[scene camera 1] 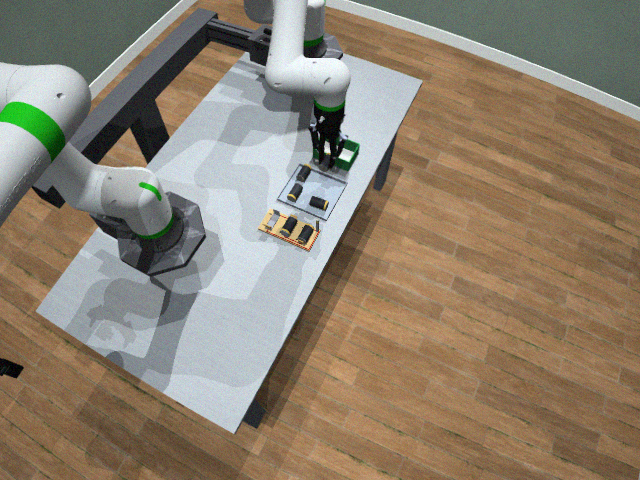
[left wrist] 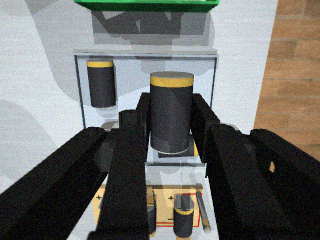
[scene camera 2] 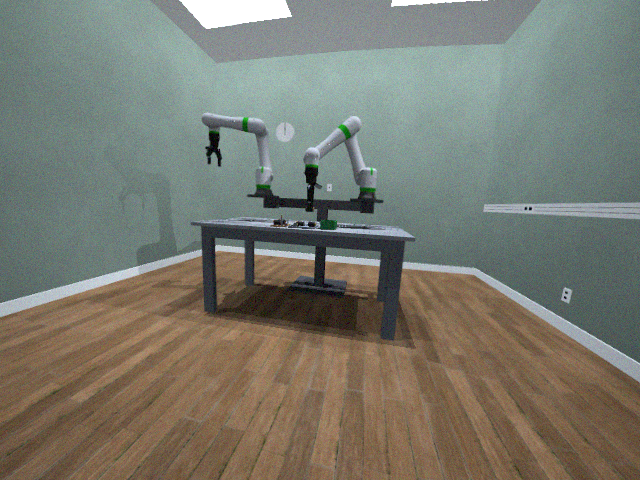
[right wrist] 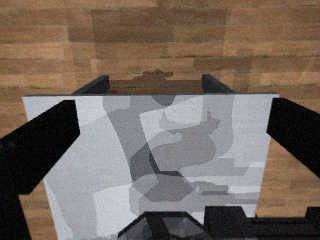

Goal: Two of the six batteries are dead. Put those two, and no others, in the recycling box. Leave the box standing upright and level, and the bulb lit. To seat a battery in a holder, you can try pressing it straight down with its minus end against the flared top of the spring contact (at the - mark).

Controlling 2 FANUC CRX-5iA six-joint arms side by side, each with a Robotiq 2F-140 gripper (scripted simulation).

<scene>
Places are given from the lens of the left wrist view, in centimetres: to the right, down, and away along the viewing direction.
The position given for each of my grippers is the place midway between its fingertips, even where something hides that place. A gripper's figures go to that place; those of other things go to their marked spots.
my left gripper (left wrist: 170,107): 1, -1, 17
tray (left wrist: 132,71): -4, -7, 28
</scene>
